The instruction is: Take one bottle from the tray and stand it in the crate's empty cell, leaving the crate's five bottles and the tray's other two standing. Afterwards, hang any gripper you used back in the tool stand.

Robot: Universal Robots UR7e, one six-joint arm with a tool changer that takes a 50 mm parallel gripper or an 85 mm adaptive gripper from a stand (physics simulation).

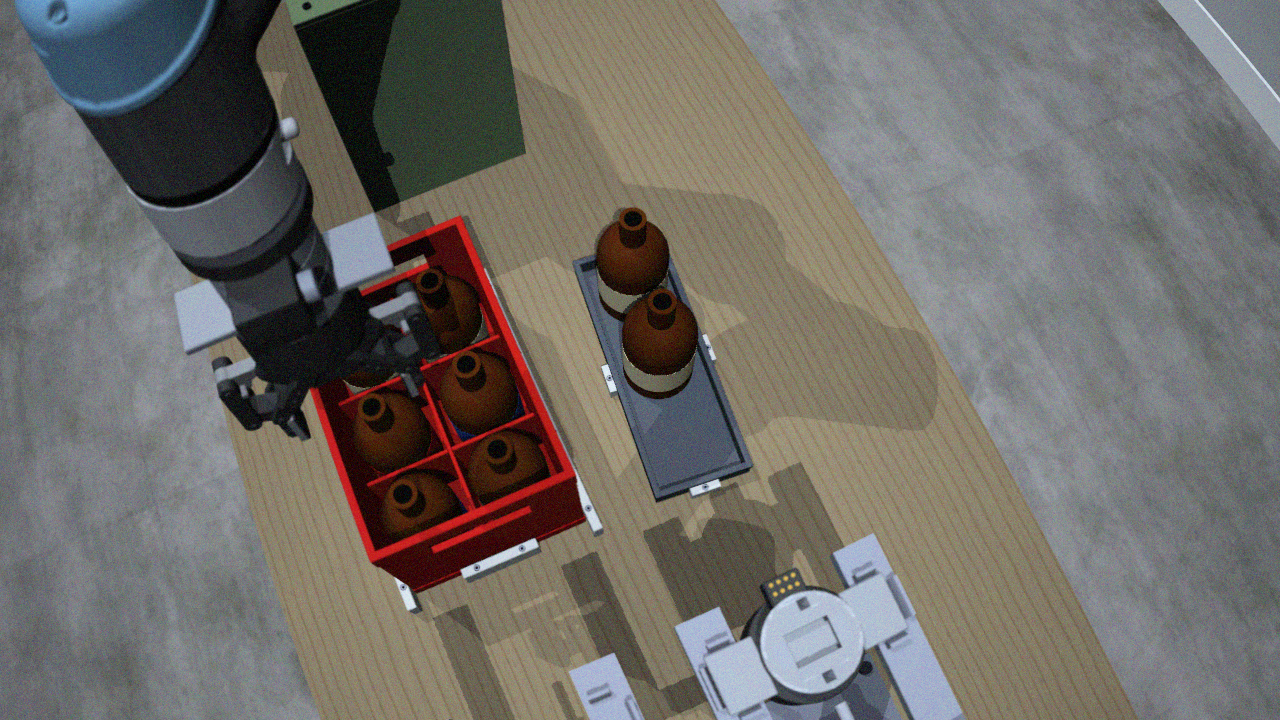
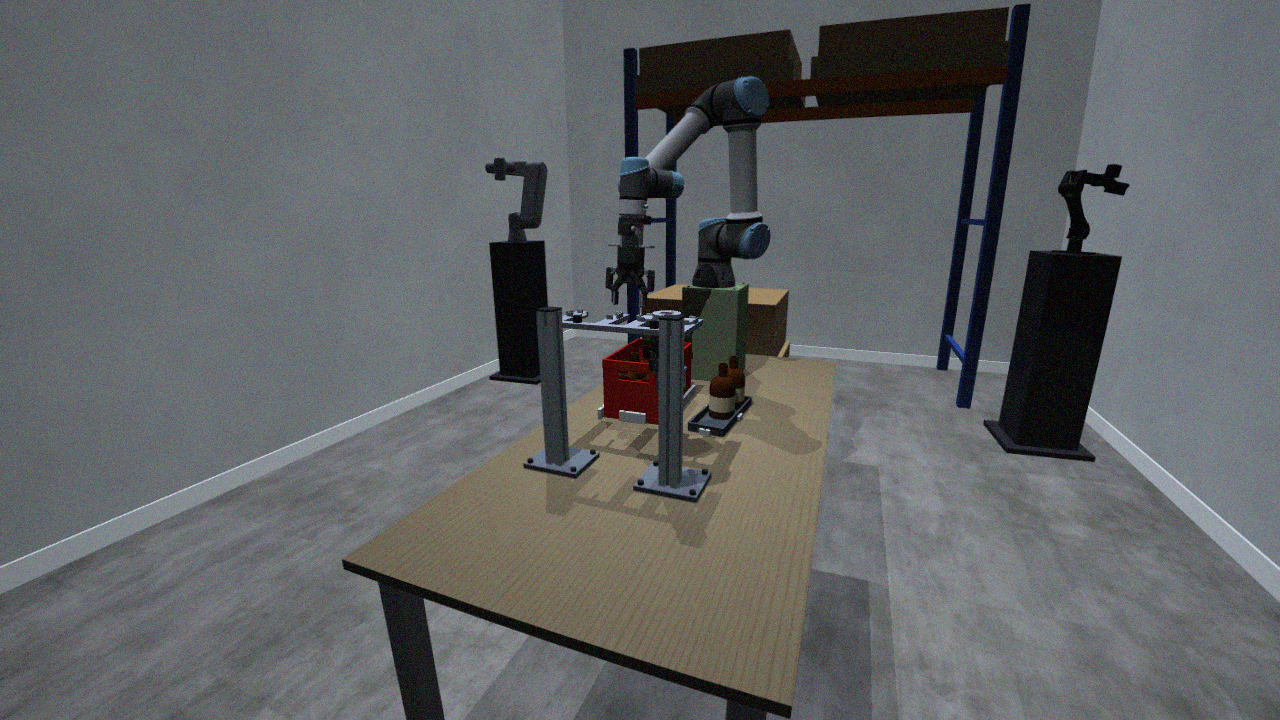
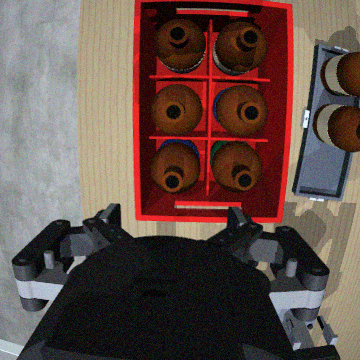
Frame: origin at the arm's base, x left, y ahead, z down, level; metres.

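Where they show: hand at its tool point: (image 2: 631, 240); arm's base at its link origin: (image 2: 713, 285).
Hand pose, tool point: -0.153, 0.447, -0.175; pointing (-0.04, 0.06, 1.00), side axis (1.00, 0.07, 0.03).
Observation:
Things, the pixels of their centre, and the offset from my tool point, as dx, dy, dz. "spot": a spot on its surface instead.
- red crate at the middle of its body: (image 1: 434, 411) (image 3: 209, 107) (image 2: 649, 378) +0.033, -0.057, +0.415
- near-left bottle at the middle of its body: (image 1: 422, 514) (image 3: 175, 166) (image 2: 623, 386) -0.019, +0.029, +0.417
- near-right bottle at the middle of its body: (image 1: 508, 473) (image 3: 235, 166) +0.071, +0.030, +0.417
- grey tray at a spot on its surface: (image 1: 693, 438) (image 3: 324, 169) spot: +0.255, +0.060, +0.497
- far end at a spot on its surface: (image 1: 631, 255) spot: +0.268, -0.100, +0.380
- mid-tray at the middle of its body: (image 1: 659, 336) (image 3: 349, 128) (image 2: 722, 390) +0.261, -0.027, +0.420
- parked tool at the middle of its body: (image 1: 783, 649) (image 2: 667, 355) +0.181, +0.290, +0.240
The red crate (image 1: 537, 519) (image 2: 626, 398) (image 3: 288, 110) holds a brown bottle in each of its six cells, all upright. The near-left bottle (image 1: 418, 505) (image 3: 175, 162) and near-right bottle (image 1: 506, 465) (image 3: 236, 162) stand apart, with the divider between them. The grey tray (image 1: 693, 438) (image 3: 320, 172) holds two standing bottles, one at the far end (image 1: 631, 255) (image 3: 345, 75) and one mid-tray (image 1: 659, 344) (image 3: 340, 127); its near end is bare. My gripper (image 1: 356, 411) (image 2: 629, 301) (image 3: 175, 212), the adaptive one, is open and empty, well above the crate and its bottles.
The tool stand (image 1: 926, 667) (image 2: 552, 385) is at the near end of the table, with a parked tool (image 1: 811, 640) in it. The green robot pedestal (image 1: 447, 107) (image 2: 716, 326) stands behind the crate. Small white brackets surround the crate and tray.

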